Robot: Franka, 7 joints.
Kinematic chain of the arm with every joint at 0, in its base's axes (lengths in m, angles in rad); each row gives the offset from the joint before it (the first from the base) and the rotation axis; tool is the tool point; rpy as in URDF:
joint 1: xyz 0 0 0.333 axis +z
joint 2: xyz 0 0 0 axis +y
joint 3: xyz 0 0 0.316 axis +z
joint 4: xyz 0.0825 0 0 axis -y
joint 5: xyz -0.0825 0 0.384 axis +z
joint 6: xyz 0 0 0 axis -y
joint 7: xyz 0.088 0 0 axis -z
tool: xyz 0 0 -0.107 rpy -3.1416 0 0
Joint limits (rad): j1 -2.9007..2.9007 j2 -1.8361..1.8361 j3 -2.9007..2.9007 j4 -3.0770..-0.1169 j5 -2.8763..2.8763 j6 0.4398..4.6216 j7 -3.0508..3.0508
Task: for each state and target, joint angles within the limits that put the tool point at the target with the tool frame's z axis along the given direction. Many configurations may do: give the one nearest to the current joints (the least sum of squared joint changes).
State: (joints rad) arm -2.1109 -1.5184 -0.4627 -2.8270 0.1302 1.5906 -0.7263
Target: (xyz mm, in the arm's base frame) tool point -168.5 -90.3 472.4 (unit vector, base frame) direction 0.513 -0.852 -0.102
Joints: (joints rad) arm -2.2093 -1.6254 -0.8361 -3.0504 0.5840 1.8767 -0.7263
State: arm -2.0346 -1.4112 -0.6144 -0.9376 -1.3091 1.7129 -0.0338
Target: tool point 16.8 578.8 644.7 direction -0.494 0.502 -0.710
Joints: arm -2.5173 -1.6274 -0.7512 -1.6913 -1.4984 1.5317 -0.0338
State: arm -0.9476 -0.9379 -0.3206 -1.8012 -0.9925 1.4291 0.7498
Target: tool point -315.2 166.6 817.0 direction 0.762 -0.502 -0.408
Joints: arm -0.5730 -1.5230 -0.0552 -1.2674 -0.0369 0.8960 0.7498
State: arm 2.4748 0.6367 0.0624 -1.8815 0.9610 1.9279 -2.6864
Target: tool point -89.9 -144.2 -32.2 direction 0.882 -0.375 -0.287
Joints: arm 2.9007 1.0942 0.4537 -2.7255 0.4251 2.5888 -2.6864
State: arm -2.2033 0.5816 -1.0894 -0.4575 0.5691 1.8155 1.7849
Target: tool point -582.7 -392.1 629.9 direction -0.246 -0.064 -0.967
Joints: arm -2.0236 0.6731 -1.0014 -0.8812 0.5381 1.5853 1.7849
